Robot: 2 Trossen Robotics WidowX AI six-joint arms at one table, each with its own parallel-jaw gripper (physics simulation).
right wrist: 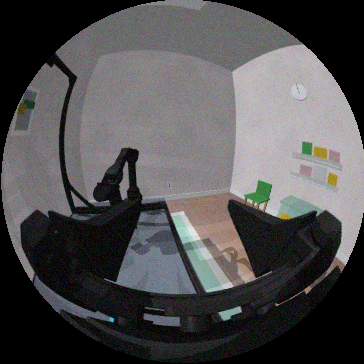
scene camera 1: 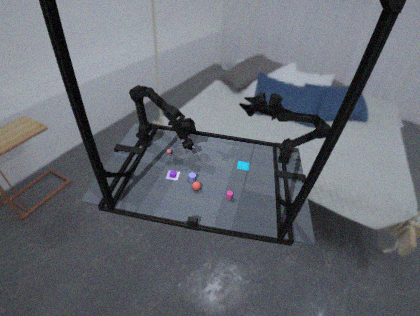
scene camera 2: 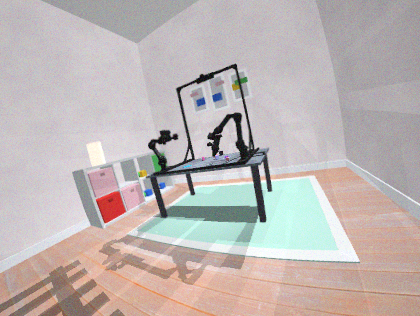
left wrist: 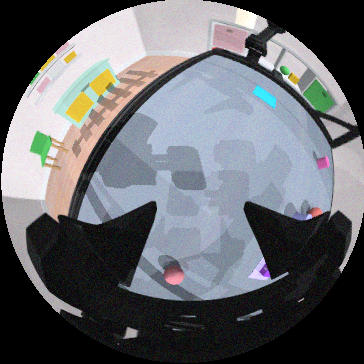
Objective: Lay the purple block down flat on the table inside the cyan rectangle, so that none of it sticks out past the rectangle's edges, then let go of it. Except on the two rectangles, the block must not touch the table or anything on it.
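Frame: origin at the left arm's base, x left, y back, z up, level; millimetres.
Where they show: left gripper, fingertip midpoint: (scene camera 2: 213, 156) (left wrist: 201, 206); right gripper, fingertip midpoint: (right wrist: 185, 203) (scene camera 1: 242, 100) (scene camera 2: 174, 136); left arm's base at its link origin: (scene camera 1: 144, 142) (scene camera 2: 245, 156); right arm's base at its link origin: (scene camera 1: 283, 160) (scene camera 2: 164, 169) (left wrist: 251, 60).
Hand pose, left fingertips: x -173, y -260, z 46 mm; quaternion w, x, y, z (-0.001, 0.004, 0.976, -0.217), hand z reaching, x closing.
Note:
Each offset is from my left fingertips to the top centre of the thing. "spot": to the spot under its first point.
The purple block @(dy +155, dx -162, dz -46 mm) (scene camera 1: 173, 174) (left wrist: 265, 270) sits on the pale lavender rectangle @(spot: dy +185, dx -172, dz -64 mm) (scene camera 1: 168, 177) (left wrist: 255, 274), left of centre on the table in scene camera 1. The left wrist view shows part of it beside a finger. The cyan rectangle @(spot: dy -287, dx -215, dz -64 mm) (scene camera 1: 243, 165) (left wrist: 264, 97) lies bare, farther right in scene camera 1. My left gripper (scene camera 1: 188, 145) (left wrist: 201, 206) is open and empty, above the table and behind the block in scene camera 1. My right gripper (scene camera 1: 242, 101) (right wrist: 185, 203) is open and empty, raised high at the table's back side, far from the block.
A blue-violet cylinder @(dy +59, dx -231, dz -24 mm) (scene camera 1: 192, 177) and an orange-red ball @(dy +58, dx -303, dz -16 mm) (scene camera 1: 196, 186) (left wrist: 315, 212) stand close to the right of the block in scene camera 1. A small pink ball @(dy +126, dx +34, dz -32 mm) (scene camera 1: 169, 151) (left wrist: 174, 275) lies behind it. A magenta cylinder @(dy -90, dx -418, dz -24 mm) (scene camera 1: 229, 195) (left wrist: 323, 162) stands nearer the front. Black frame bars border the table.

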